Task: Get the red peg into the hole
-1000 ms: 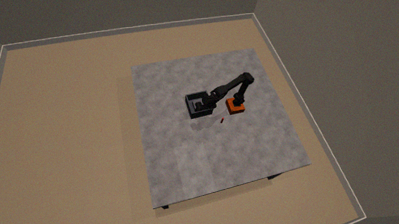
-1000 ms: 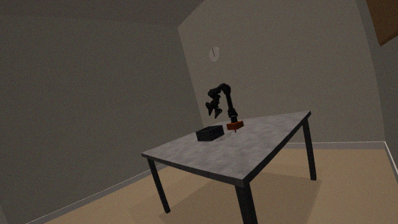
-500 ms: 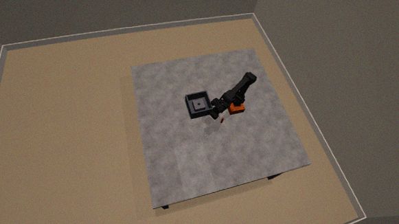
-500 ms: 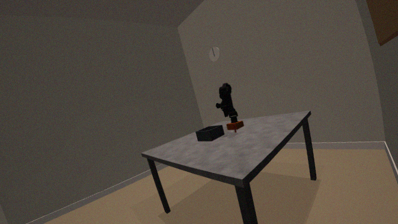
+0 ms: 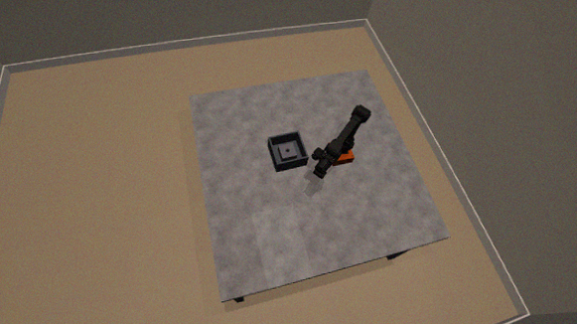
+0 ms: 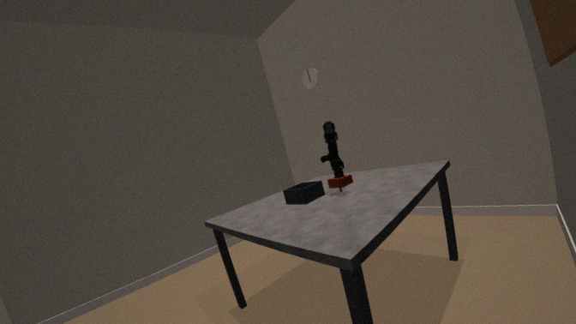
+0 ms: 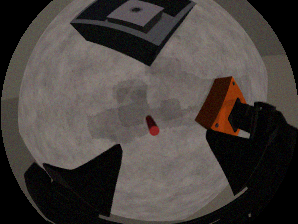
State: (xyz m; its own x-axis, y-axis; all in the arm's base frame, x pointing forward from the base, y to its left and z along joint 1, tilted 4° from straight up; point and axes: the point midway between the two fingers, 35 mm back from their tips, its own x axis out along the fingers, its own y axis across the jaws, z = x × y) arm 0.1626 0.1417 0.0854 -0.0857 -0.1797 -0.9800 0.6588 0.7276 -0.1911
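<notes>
My gripper tip is 9 cm above the red peg. The rest, counted from my gripper tip: dark box: 18 cm ahead, 16 cm to the right, 10 cm below.
</notes>
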